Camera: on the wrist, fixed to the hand. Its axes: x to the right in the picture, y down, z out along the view.
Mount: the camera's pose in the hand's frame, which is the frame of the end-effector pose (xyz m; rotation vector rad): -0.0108 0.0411 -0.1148 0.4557 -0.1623 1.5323
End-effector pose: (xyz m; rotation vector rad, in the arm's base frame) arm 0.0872 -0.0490 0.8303 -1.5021 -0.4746 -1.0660
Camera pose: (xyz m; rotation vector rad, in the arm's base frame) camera 0.0741 -0.1631 0.7879 -1.0604 0.3494 0.3606
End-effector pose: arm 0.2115 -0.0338 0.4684 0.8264 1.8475 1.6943
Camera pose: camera 0.1412 -0.1193 0.5207 -2.0832 -1.0025 -1.1923
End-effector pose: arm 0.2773 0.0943 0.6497 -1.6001 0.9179 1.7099
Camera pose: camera 0.3098 -0.0232 0.6606 0.2151 -2.2895 -1.8936
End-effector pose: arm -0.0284 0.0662 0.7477 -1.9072 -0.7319 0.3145
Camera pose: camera 0.0370 -0.0364 0.7607 -1.6280 0.8134 1.4177
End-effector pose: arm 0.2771 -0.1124 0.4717 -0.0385 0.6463 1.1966
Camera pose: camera 0.1880 -0.1468 0.3952 1.1034 0.7778 2.4173
